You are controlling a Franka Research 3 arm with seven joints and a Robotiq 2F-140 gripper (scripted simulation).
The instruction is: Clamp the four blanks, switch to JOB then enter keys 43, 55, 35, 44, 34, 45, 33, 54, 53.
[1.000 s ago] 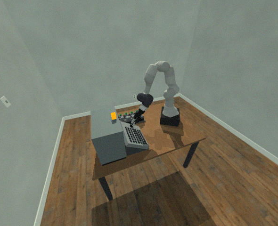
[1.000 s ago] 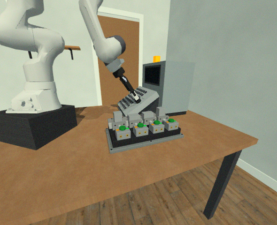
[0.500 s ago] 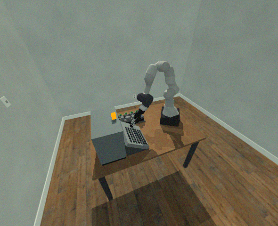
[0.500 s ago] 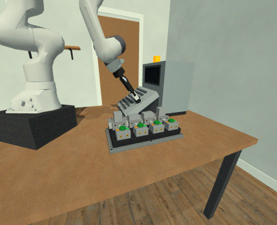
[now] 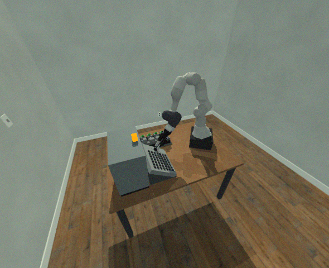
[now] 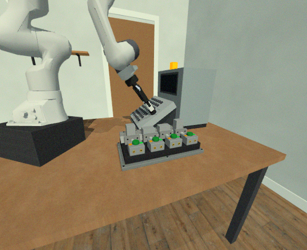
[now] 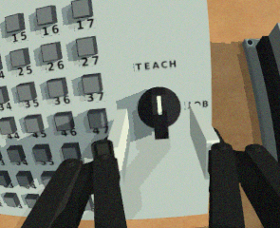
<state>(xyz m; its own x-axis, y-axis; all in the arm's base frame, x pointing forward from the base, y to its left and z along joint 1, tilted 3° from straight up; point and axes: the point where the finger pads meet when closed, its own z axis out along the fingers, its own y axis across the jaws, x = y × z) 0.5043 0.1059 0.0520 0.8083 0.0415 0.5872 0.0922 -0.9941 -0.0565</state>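
Now: hand 4 cm above the selector knob and 3 cm short of it. Round my hand: sloped keypad: 12 cm to the left, 9 cm below, 5 cm ahead; then key: 16 cm to the left, 4 cm ahead, 3 cm below.
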